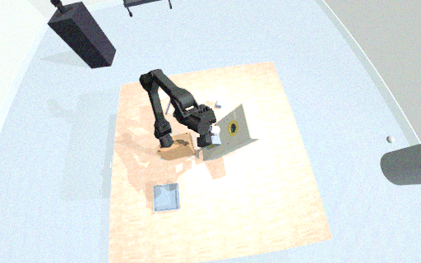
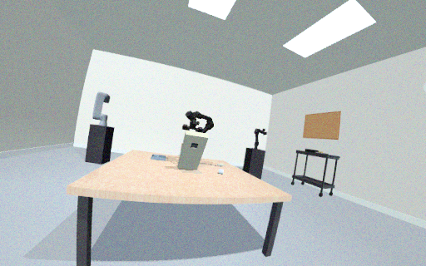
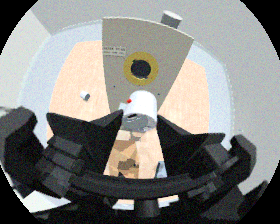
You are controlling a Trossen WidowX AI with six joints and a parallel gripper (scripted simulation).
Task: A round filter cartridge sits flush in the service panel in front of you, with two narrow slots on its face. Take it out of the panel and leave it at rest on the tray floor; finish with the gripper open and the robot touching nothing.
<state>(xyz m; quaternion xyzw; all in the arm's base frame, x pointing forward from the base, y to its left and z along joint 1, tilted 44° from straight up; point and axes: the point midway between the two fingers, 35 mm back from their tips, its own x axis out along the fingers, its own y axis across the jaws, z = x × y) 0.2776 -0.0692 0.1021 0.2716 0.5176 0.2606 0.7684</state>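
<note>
Right now the blue tray is 300 mm behind my gripper tip, 310 mm to the right of it and 300 mm below it. Round my gripper tip: service panel (70 mm ahead, 20 mm to the left, 120 mm below); round filter cartridge (right at my gripper tip).
</note>
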